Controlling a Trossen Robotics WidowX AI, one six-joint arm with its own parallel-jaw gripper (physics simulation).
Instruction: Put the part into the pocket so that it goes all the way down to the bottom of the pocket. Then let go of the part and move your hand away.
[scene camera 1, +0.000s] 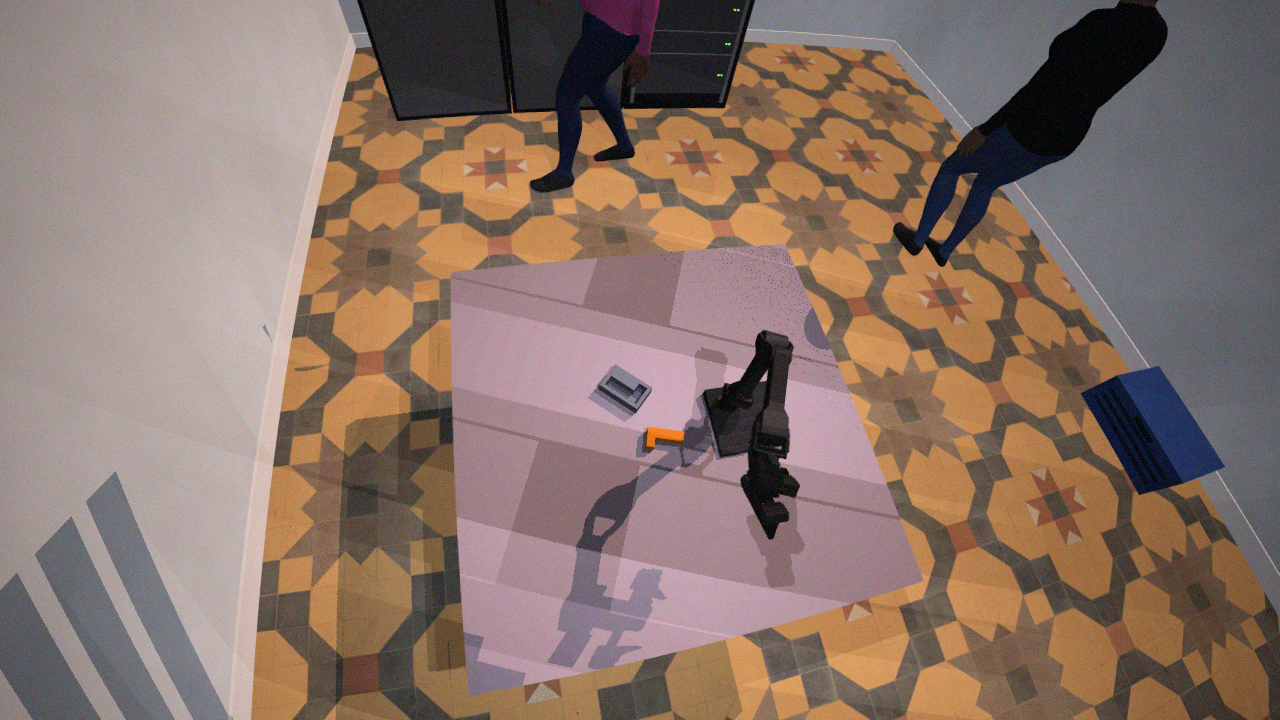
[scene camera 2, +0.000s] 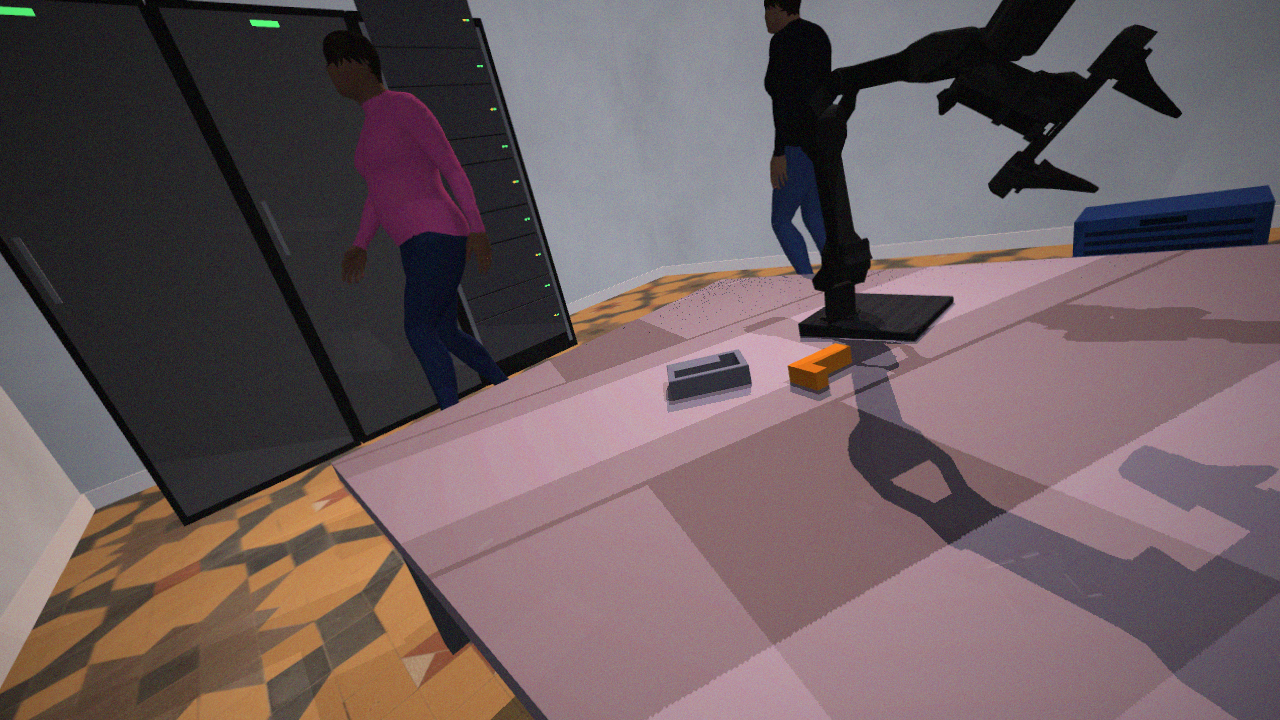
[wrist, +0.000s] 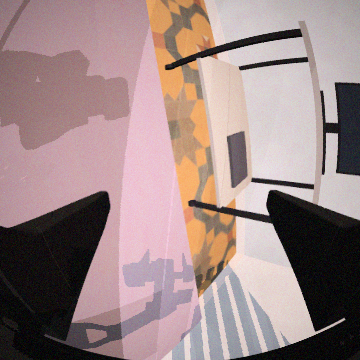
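Where they show: gripper, fingertip midpoint: (scene camera 1: 764, 527) (scene camera 2: 1135, 155) (wrist: 189, 198); arm's base at its link origin: (scene camera 1: 729, 403) (scene camera 2: 840, 314).
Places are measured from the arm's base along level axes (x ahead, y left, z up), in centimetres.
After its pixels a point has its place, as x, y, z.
Note:
An orange L-shaped part (scene camera 1: 666, 436) @(23.6, 3.4, 0.7) (scene camera 2: 809, 369) @(29.1, 2.7, 0.6) lies flat on the table between the pocket block and the arm's base. Its long leg points toward the base. A grey block (scene camera 1: 615, 399) @(33.3, -13.7, -1.3) (scene camera 2: 711, 385) @(32.8, -13.2, -1.1) with an L-shaped pocket in its top stands on the table beside the part, apart from it. The pocket looks empty in scene camera 1. My gripper (scene camera 1: 777, 526) @(16.8, 38.4, 22.5) (scene camera 2: 1137, 152) @(16.8, 38.4, 22.5) (wrist: 189, 198) @(16.8, 38.4, 22.5) is open and empty, high above the table and well away from the part and block. Neither the part nor the block shows in the wrist view.
The arm's black base plate (scene camera 1: 735, 435) @(2.8, 10.2, -0.7) (scene camera 2: 881, 322) @(4.4, 8.4, -0.6) stands on the pink table (scene camera 1: 501, 358) @(62.8, -39.6, -2.3) (scene camera 2: 537, 501) @(67.0, -22.2, -2.4), near the part. Shadows of the arm cross the table. Two people (scene camera 1: 586, 80) (scene camera 1: 1065, 89) stand on the floor beyond it. A blue box (scene camera 1: 1163, 438) (scene camera 2: 1172, 223) is off to the side.

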